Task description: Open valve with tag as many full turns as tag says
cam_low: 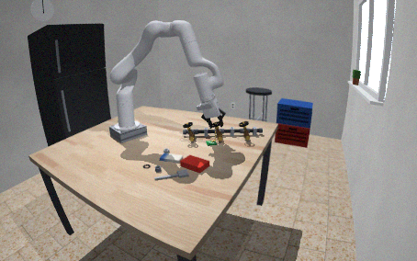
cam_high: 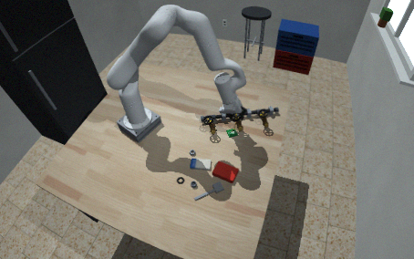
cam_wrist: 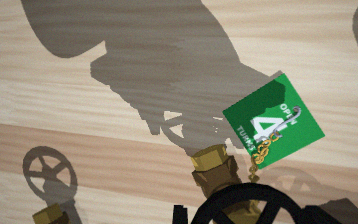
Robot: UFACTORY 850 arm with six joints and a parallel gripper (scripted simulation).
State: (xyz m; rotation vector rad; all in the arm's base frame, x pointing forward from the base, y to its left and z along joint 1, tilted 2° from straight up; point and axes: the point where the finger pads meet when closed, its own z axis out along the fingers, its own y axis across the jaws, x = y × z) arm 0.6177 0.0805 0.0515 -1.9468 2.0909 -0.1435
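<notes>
My gripper is now 10 cm above the green tag, 5 cm to the left of it and 3 cm past it. Also, from my hand: grey scraper 44 cm to the right, 10 cm below, 6 cm behind; then red box 33 cm to the right, 9 cm below, 1 cm behind; then white block 30 cm to the right, 15 cm behind, 10 cm below.
</notes>
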